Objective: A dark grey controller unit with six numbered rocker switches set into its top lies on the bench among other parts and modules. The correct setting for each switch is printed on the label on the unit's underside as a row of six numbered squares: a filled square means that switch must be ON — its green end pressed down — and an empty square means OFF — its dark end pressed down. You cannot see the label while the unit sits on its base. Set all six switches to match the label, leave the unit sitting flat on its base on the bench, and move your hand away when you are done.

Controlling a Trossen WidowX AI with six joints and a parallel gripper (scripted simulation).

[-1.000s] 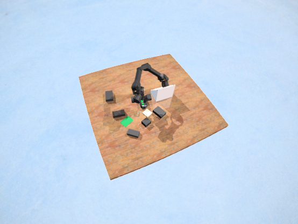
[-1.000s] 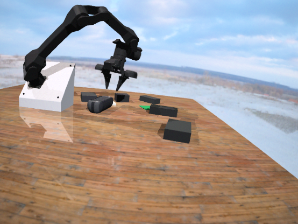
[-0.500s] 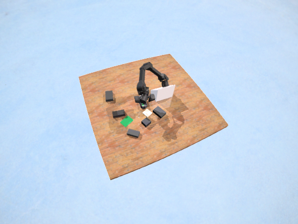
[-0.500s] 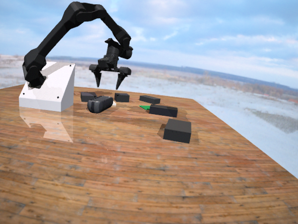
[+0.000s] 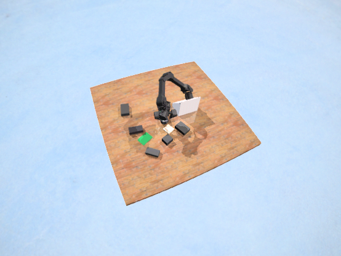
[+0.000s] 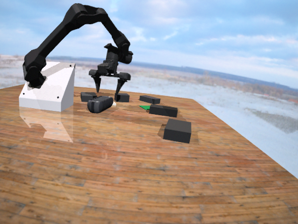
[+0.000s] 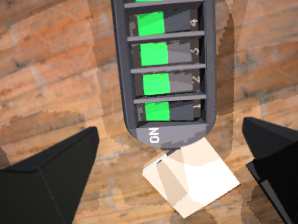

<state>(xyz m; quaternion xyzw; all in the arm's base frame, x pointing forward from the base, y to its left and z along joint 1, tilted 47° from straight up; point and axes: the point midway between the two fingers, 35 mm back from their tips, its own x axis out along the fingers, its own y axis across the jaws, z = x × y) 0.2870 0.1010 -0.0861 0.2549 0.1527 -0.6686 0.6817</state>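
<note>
My gripper tip is 70 mm to the right of the white tile, 60 mm above it and 10 mm past it. From my gripper tip the other things lie so: green tile (210 mm ahead, 110 mm to the left, 60 mm below); dark block (310 mm ahead, 240 mm to the right, 40 mm below).
</note>
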